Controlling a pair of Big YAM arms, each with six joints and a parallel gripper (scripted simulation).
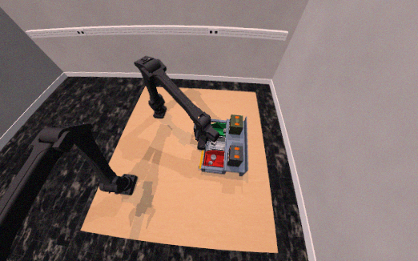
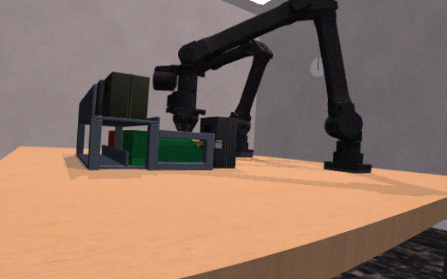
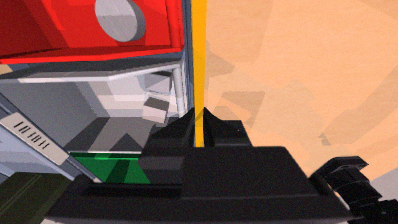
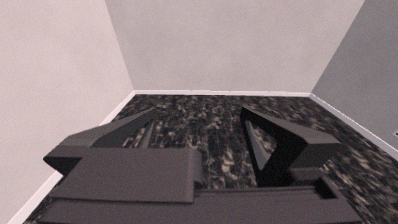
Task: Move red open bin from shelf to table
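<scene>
My left gripper is now 110 mm short of the grey bin and 20 mm above it. Also, from my left hand: black box 50 mm behind, 100 mm to the left; then grey shelf 130 mm ahead, 10 mm to the left; then green bin 100 mm ahead, 120 mm to the left, 20 mm below.
</scene>
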